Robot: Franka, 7 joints.
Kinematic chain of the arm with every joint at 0, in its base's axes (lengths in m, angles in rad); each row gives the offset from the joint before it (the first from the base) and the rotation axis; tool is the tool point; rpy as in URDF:
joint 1: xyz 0 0 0.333 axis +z
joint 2: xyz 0 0 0 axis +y
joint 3: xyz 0 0 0.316 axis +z
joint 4: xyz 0.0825 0 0 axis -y
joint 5: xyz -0.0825 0 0.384 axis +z
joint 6: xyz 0 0 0 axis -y
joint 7: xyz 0.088 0 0 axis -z
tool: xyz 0 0 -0.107 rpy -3.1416 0 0
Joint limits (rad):
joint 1: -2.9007..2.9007
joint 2: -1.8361..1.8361
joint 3: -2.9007..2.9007
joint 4: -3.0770..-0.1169
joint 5: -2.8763..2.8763
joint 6: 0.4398..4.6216
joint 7: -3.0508..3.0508
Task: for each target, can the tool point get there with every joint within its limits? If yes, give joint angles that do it. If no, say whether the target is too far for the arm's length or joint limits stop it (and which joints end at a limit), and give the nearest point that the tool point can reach.
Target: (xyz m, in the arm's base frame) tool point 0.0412 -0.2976 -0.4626
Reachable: no: joint limits stop it (at a limit: joint 2) | nearest point 0.0408 -0.2949 -0.3606 | short by 0.102 m
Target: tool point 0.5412 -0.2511 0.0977
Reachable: yes | joints 2.0163 -0.9664 -2.3432 -2.0011 -2.3858 1.7623 2.4622
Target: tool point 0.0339 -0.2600 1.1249
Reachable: yes | joints 0.0795 -0.0630 -1.1506 -0.4441 2.2950 2.9490 -1.4731
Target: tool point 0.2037 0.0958 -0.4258
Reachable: no: joint limits stop it (at a limit: joint 2) | nearest point 0.2097 0.0986 -0.3583 | short by 0.068 m
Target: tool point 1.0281 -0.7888 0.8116
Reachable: no: too far | nearest point 0.6385 -0.4899 0.6302 | short by 0.524 m
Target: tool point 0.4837 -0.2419 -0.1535
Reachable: yes | joints -0.9512 1.4385 0.4253 -1.5309 0.5300 2.3710 -0.3271
